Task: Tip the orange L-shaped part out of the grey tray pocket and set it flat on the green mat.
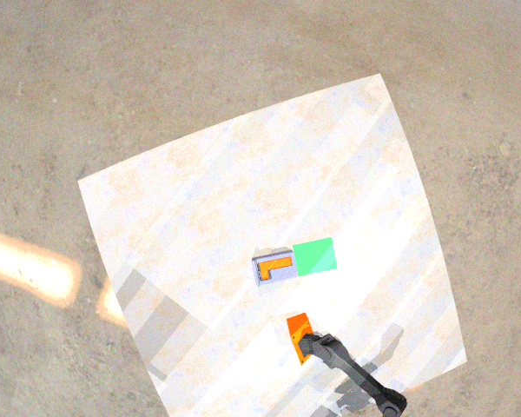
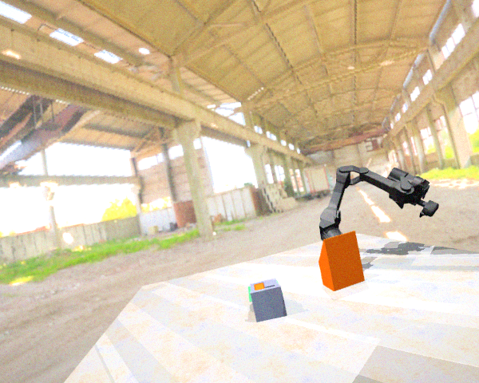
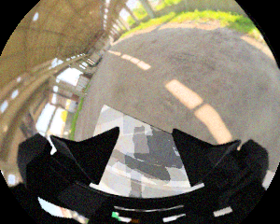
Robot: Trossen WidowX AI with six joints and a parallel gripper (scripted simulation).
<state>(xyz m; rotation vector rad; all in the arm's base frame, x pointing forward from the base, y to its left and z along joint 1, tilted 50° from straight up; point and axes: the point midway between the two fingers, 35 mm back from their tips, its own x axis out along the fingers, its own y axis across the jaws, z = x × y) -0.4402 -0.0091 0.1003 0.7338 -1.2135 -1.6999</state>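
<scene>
My gripper tip is now 740 mm short of the orange L-shaped part, 110 mm to the right of it and 90 mm above it. Round my gripper tip: green mat (710 mm ahead, 150 mm below, 50 mm to the right).
</scene>
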